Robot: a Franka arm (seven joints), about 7 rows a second.
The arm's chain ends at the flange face. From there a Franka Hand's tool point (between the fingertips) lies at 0.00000 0.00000 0.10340 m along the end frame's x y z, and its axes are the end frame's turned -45 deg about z.
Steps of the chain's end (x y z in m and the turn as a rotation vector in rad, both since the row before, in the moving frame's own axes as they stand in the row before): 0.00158, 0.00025, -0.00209, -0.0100, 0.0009, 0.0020; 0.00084, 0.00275, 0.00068, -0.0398, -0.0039, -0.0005; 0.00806, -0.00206, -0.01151, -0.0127, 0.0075, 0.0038; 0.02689, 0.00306, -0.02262, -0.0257, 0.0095, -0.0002; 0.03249, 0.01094, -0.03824, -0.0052, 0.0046, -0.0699; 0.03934, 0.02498, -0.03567, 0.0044, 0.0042, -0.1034; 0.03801, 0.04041, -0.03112, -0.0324, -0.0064, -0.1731; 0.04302, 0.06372, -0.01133, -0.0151, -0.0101, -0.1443
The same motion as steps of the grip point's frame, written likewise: 0.00027, 0.00209, -0.00210, -0.0077, -0.0064, 0.0020; -0.00454, 0.00516, 0.00060, -0.0254, -0.0309, -0.0005; 0.00677, 0.00572, -0.01152, -0.0143, -0.0037, 0.0038; 0.01567, 0.02375, -0.02266, -0.0249, -0.0115, -0.0002; 0.01522, 0.03143, -0.03824, -0.0069, -0.0004, -0.0699; 0.01078, 0.04543, -0.03567, 0.0001, 0.0061, -0.1034; -0.00436, 0.05759, -0.03118, -0.0184, -0.0274, -0.1731; -0.01645, 0.07597, -0.01135, -0.0035, -0.0178, -0.1443
